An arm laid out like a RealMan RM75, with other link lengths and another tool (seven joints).
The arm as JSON. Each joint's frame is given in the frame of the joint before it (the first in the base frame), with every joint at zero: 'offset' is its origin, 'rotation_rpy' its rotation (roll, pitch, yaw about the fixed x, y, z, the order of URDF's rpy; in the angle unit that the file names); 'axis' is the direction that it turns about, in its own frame. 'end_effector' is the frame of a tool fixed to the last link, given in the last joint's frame.
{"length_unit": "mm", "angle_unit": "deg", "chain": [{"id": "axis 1", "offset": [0.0, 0.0, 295.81], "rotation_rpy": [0.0, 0.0, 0.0], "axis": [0.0, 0.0, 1.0]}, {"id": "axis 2", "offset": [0.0, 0.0, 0.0], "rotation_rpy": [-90.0, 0.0, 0.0], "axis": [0.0, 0.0, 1.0]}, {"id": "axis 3", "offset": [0.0, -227.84, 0.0], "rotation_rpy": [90.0, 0.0, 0.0], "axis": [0.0, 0.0, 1.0]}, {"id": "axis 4", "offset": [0.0, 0.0, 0.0], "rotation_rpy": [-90.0, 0.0, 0.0], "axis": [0.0, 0.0, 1.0]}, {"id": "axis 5", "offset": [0.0, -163.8, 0.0], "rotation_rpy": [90.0, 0.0, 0.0], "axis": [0.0, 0.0, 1.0]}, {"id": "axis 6", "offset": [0.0, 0.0, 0.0], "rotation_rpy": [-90.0, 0.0, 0.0], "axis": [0.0, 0.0, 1.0]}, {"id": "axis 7", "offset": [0.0, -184.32, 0.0], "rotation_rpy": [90.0, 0.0, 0.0], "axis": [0.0, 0.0, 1.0]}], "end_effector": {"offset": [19.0, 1.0, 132.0], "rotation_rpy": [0.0, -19.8, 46.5]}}
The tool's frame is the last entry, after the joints.
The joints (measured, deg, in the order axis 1, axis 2, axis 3, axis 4, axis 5, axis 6, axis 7), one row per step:
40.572, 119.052, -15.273, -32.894, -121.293, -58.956, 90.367
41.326, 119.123, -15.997, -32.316, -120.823, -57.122, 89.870
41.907, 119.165, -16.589, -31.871, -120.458, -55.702, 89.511
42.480, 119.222, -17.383, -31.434, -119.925, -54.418, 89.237
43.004, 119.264, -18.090, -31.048, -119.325, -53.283, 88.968
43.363, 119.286, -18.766, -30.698, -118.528, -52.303, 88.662
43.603, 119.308, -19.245, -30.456, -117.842, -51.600, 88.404
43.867, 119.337, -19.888, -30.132, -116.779, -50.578, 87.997
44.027, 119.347, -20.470, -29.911, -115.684, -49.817, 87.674
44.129, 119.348, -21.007, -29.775, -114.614, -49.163, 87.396
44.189, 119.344, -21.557, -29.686, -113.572, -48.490, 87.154
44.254, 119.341, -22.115, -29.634, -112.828, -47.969, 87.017
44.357, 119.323, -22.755, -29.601, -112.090, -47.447, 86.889
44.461, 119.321, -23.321, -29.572, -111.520, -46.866, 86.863
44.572, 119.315, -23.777, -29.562, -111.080, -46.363, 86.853
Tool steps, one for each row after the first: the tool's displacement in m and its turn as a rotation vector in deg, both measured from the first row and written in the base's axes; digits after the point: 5 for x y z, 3 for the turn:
-0.00095, 0.00526, -0.00078, 0.423, -0.836, -0.027
-0.00166, 0.00924, -0.00134, 0.734, -1.498, -0.057
-0.00369, 0.01286, -0.00249, 0.933, -2.018, 0.052
-0.00594, 0.01635, -0.00307, 1.192, -2.412, 0.175
-0.00776, 0.01941, -0.00297, 1.542, -2.632, 0.244
-0.00919, 0.02174, -0.00256, 1.866, -2.728, 0.286
-0.01050, 0.02500, -0.00143, 2.424, -2.828, 0.241
-0.01195, 0.02777, 0.00013, 2.970, -2.754, 0.213
-0.01318, 0.03033, 0.00208, 3.531, -2.641, 0.170
-0.01384, 0.03279, 0.00426, 4.106, -2.563, 0.063
-0.01457, 0.03449, 0.00539, 4.438, -2.595, 0.044
-0.01570, 0.03631, 0.00646, 4.737, -2.690, 0.103
-0.01615, 0.03795, 0.00730, 4.998, -2.806, 0.036
-0.01656, 0.03945, 0.00813, 5.227, -2.928, -0.018

